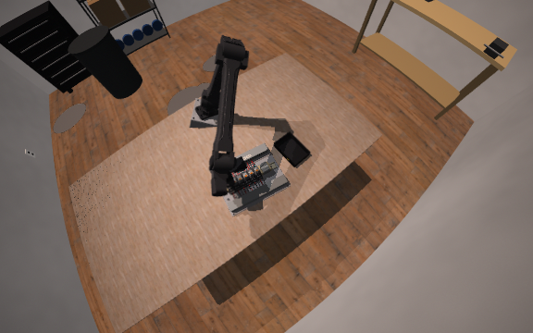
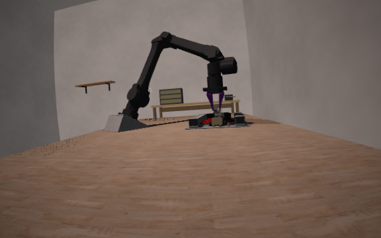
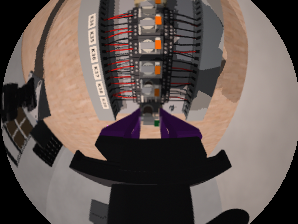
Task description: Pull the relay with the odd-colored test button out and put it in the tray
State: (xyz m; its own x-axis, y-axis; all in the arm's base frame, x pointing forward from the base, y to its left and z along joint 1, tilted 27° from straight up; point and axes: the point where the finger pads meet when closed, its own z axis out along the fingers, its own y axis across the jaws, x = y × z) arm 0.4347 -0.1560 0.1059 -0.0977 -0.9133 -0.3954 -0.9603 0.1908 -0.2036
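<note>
The black tray is 370 mm to the left of my hand, 60 mm below it and 10 mm ahead of it. Also, from my hand: grey panel: 100 mm to the left, 80 mm below, 10 mm ahead; relay: right at my hand.
</note>
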